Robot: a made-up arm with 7 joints.
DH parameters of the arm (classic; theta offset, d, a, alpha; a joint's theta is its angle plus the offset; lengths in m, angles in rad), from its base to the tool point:
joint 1: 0 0.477 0 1.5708
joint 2: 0 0.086 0 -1.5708
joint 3: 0 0.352 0.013 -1.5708
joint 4: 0 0.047 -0.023 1.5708
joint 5: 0 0.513 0 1.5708
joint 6: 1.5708 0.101 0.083 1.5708
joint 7: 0 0.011 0 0
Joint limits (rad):
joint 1: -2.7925..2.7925
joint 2: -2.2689..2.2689
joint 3: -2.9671..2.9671
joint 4: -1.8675..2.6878
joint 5: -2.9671..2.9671
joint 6: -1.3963..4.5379
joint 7: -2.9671..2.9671
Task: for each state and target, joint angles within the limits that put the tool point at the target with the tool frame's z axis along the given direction. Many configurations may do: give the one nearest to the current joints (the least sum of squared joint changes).
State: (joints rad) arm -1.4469 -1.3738 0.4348 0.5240 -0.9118 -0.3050 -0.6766
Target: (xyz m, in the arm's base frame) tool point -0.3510 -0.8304 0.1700 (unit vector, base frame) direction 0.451 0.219 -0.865
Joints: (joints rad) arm -1.9183 -1.7958 0.8279 0.2416 -0.4607 0.0582 -0.6766
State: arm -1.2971 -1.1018 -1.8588 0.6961 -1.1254 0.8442 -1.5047
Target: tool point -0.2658 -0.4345 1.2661 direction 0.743 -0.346 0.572
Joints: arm -1.5589 -0.8946 -2.9671 0.8089 -2.0470 0.5297 -1.5047
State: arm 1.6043 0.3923 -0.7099 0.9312 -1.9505 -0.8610 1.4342
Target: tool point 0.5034 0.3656 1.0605 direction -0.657 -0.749 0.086
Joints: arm 1.4278 -0.1818 -0.9118 1.2765 -2.1386 -1.1702 1.4342
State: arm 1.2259 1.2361 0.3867 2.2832 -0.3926 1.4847 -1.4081
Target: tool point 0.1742 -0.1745 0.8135 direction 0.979 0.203 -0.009
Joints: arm 0.3193 1.5184 -0.2859 2.6811 -0.2550 1.1727 -1.4081
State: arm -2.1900 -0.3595 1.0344 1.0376 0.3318 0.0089 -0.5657
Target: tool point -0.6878 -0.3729 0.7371 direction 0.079 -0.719 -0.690
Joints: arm -2.7925 -0.6161 0.5056 1.0397 0.4113 0.4838 -0.5657
